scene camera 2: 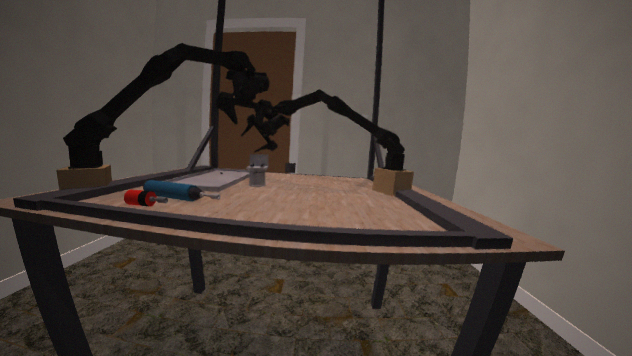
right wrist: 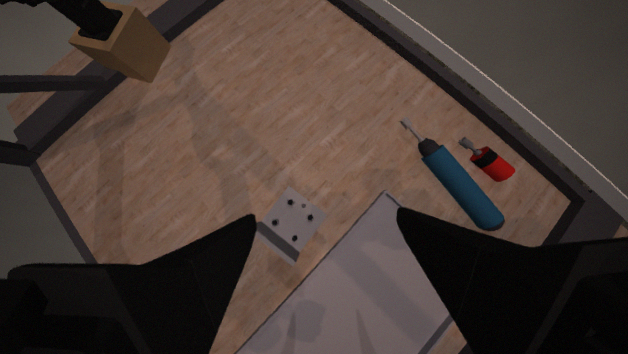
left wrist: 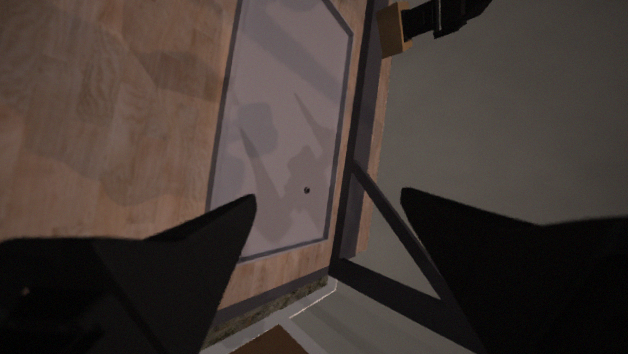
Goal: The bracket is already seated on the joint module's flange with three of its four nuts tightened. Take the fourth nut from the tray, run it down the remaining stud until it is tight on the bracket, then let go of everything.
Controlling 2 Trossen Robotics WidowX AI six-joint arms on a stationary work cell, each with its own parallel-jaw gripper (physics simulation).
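Places are measured from the left arm's base along level axes (x left, y back, z up), in millimetres.
Where they show: left gripper, fingertip midpoint: (scene camera 2: 247,144) (left wrist: 327,198); right gripper, fingertip midpoint: (scene camera 2: 249,125) (right wrist: 326,217); left arm's base at its link origin: (scene camera 2: 394,169) (right wrist: 101,24); right arm's base at its link origin: (scene camera 2: 86,167) (left wrist: 405,26).
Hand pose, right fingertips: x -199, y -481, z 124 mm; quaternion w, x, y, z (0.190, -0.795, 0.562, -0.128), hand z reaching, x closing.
Things, the pixels of their top centre, and the offset from my right fingertips. "spot": a spot on its surface instead.
- flat grey tray at its top centre: (left wrist: 303,113) (right wrist: 352,333) (scene camera 2: 217,175) dy -103, dx -170, dz -193 mm
- bracket plate at a spot on its surface: (right wrist: 291,217) spot: dy +39, dx -21, dz -143 mm
- bare stud at a spot on its surface: (right wrist: 303,205) spot: dy +27, dx +0, dz -145 mm
- small dark nut at its top centre: (left wrist: 308,190) dy -88, dx -292, dz -200 mm
- blue-handled driver at a spot on its surface: (scene camera 2: 172,189) spot: dy -208, dx +142, dz -180 mm
- short red-handled driver at its top centre: (right wrist: 491,154) (scene camera 2: 146,191) dy -254, dx +176, dz -175 mm
The grey joint module with its bracket (scene camera 2: 257,169) stands on the table beside the flat grey tray (scene camera 2: 215,179). In the right wrist view the bracket plate (right wrist: 291,217) shows three dark nuts and one bare stud (right wrist: 303,205). The small dark nut (left wrist: 306,189) lies on the tray (left wrist: 281,127) in the left wrist view. My left gripper (scene camera 2: 257,137) hangs open and empty above the module; its fingers also show in its own wrist view (left wrist: 326,200). My right gripper (scene camera 2: 226,109) is open and empty, higher and to the left (right wrist: 324,215).
A blue-handled driver (scene camera 2: 172,189) and a short red-handled driver (scene camera 2: 140,197) lie at the table's left front; both also show in the right wrist view (right wrist: 461,185) (right wrist: 492,162). A dark raised rail (scene camera 2: 264,229) borders the table. The arm bases stand on wooden blocks (scene camera 2: 83,176) (scene camera 2: 392,180).
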